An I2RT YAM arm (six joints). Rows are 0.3 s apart.
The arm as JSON. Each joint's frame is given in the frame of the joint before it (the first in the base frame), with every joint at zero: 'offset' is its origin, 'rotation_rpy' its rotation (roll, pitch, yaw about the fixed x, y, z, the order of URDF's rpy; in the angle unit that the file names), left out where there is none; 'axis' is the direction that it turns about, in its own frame. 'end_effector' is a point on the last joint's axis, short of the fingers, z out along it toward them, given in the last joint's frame.
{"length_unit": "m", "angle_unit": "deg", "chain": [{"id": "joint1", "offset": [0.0, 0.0, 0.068], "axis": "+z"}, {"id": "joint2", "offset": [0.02, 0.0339, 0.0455], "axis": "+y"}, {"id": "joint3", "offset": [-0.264, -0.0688, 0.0], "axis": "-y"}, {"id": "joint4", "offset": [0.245, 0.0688, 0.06], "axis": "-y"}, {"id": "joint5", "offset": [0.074, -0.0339, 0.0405], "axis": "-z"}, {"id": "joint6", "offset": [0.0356, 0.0, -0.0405], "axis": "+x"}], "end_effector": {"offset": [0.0, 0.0, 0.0], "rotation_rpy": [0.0, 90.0, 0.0]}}
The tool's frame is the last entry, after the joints.
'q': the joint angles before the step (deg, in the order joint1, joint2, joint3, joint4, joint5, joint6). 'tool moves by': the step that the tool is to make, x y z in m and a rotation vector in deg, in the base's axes. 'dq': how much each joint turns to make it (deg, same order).
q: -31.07 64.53 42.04 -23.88 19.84 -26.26
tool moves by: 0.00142 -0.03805 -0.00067 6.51 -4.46 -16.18
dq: -7.21 7.46 5.62 -2.53 0.04 12.70
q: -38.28 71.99 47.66 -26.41 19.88 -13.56
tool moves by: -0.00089 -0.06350 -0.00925 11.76 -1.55 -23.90
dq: -9.77 14.90 12.94 -11.13 -0.42 18.16
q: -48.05 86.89 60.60 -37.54 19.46 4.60
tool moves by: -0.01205 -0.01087 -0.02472 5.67 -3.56 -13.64
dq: -3.30 3.67 -1.10 -1.31 -1.81 12.67
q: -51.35 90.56 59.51 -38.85 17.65 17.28
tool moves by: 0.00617 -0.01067 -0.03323 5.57 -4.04 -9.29
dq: -0.74 6.78 0.04 1.98 -3.72 10.55
